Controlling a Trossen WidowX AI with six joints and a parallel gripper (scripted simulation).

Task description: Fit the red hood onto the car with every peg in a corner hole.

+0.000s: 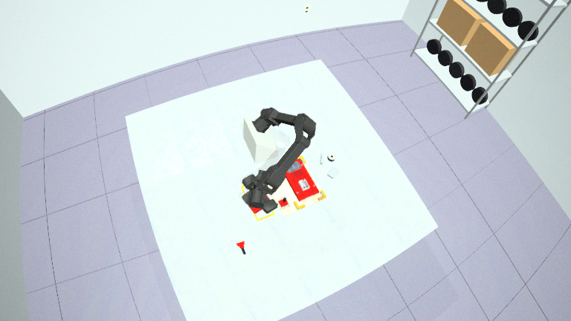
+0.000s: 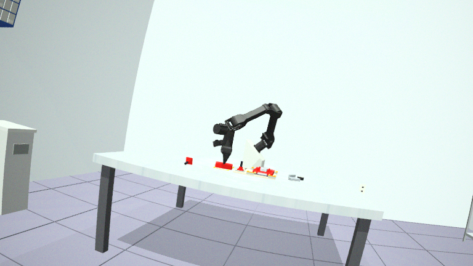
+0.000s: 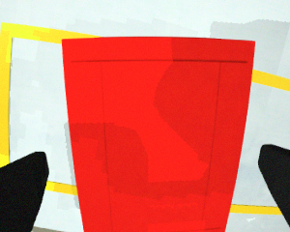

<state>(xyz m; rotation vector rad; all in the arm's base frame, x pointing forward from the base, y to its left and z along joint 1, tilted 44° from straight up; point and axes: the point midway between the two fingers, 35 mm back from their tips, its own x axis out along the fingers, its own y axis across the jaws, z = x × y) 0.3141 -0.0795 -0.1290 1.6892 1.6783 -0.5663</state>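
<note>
Right now the red hood is 10 mm below my gripper tip.
</note>
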